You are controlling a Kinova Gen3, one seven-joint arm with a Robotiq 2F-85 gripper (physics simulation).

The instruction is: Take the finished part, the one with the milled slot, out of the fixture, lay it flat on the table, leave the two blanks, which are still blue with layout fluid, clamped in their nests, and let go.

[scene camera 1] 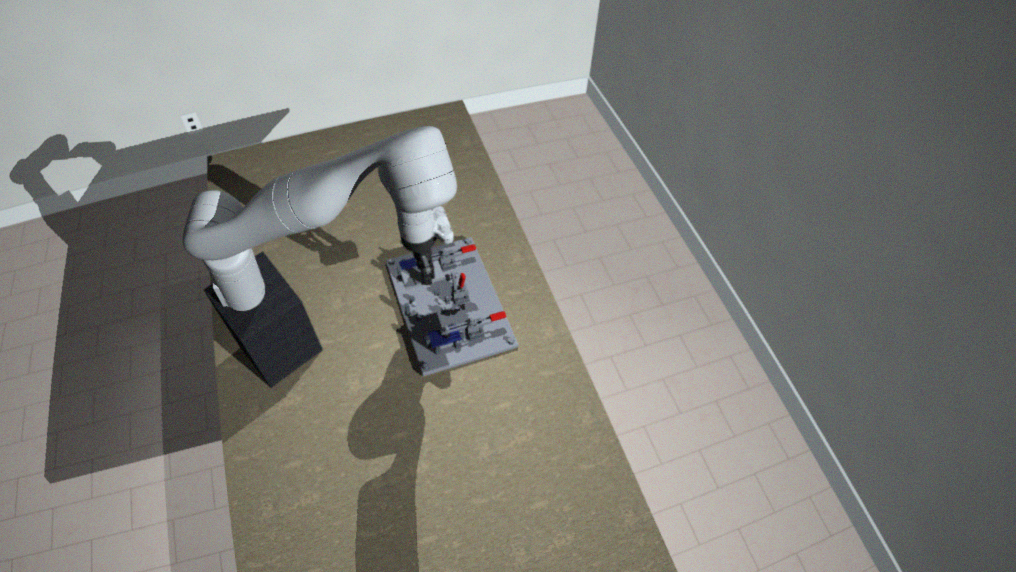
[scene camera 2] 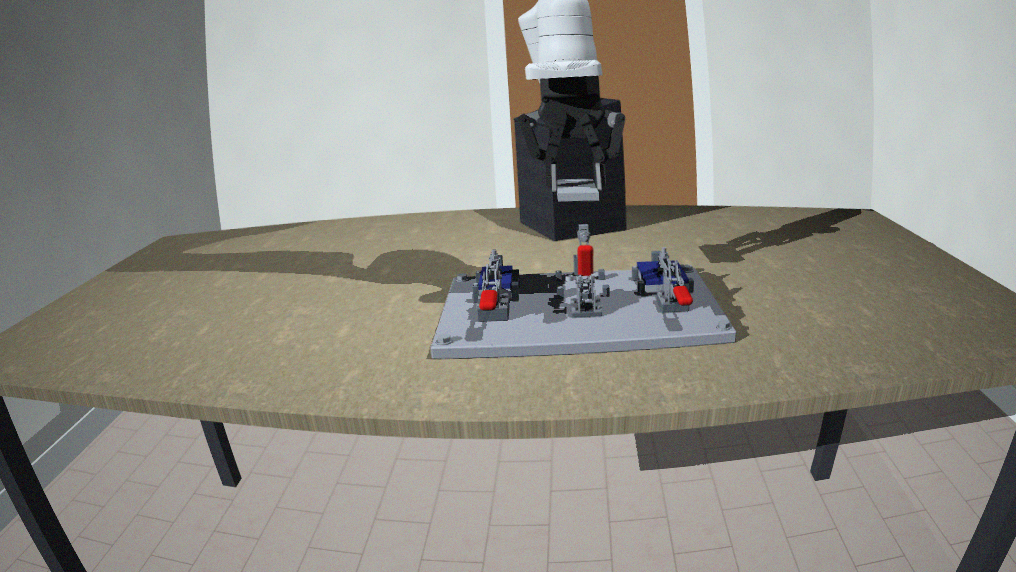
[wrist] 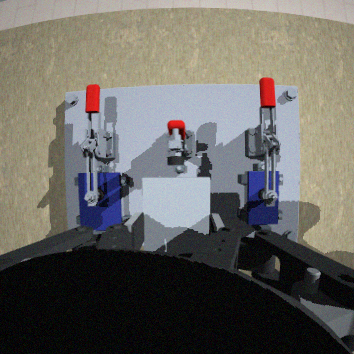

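Seen in the pictures: gripper, fingertip midpoint: [scene camera 1: 425, 274] [scene camera 2: 576, 191] [wrist: 176, 225]; arm's base, link origin: [scene camera 1: 243, 290].
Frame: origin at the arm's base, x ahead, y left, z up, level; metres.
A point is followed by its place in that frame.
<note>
My gripper [scene camera 1: 426, 278] {x 0.391, y 0.018, z -0.086 m} [scene camera 2: 577, 184] {x 0.391, y 0.018, z -0.086 m} [wrist: 176, 225] {x 0.391, y 0.018, z -0.086 m} is shut on the finished part, a pale grey block [scene camera 2: 577, 193] {x 0.429, y 0.020, z -0.081 m} [wrist: 176, 200] {x 0.412, y 0.019, z -0.080 m}. It holds the part roughly level, in the air above the fixture plate [scene camera 1: 484, 284] {x 0.536, y 0.051, z -0.216 m} [scene camera 2: 568, 351] {x 0.558, y 0.012, z -0.227 m} [wrist: 145, 105] {x 0.521, y 0.081, z -0.216 m} and apart from it. The milled slot is not clear. One blue blank [scene camera 1: 406, 263] {x 0.355, y 0.145, z -0.195 m} [scene camera 2: 648, 273] {x 0.392, y 0.109, z -0.195 m} [wrist: 111, 212] {x 0.367, y 0.110, z -0.195 m} sits in its nest under a clamp arm, at the left of the wrist view. The other blue blank [scene camera 1: 445, 338] {x 0.409, y -0.097, z -0.190 m} [scene camera 2: 506, 272] {x 0.400, y -0.076, z -0.190 m} [wrist: 256, 210] {x 0.390, y -0.082, z -0.190 m} sits clamped at the right there. The middle nest is largely hidden in the wrist view.
The middle clamp's red handle [scene camera 1: 462, 280] {x 0.476, y 0.021, z -0.141 m} [scene camera 2: 584, 260] {x 0.482, y 0.028, z -0.149 m} [wrist: 176, 125] {x 0.477, y 0.028, z -0.132 m} stands up. The outer clamps' red handles [scene camera 2: 488, 299] {x 0.548, y -0.073, z -0.170 m} [scene camera 2: 682, 295] {x 0.526, y 0.142, z -0.175 m} lie low, pointing away from the robot base [scene camera 1: 273, 333] {x 0.045, y -0.080, z -0.062 m}. The table [scene camera 1: 497, 454] {x 0.463, y -0.383, z -0.231 m} [scene camera 2: 248, 341] {x 0.549, y -0.406, z -0.231 m} extends beyond the plate on both sides.
</note>
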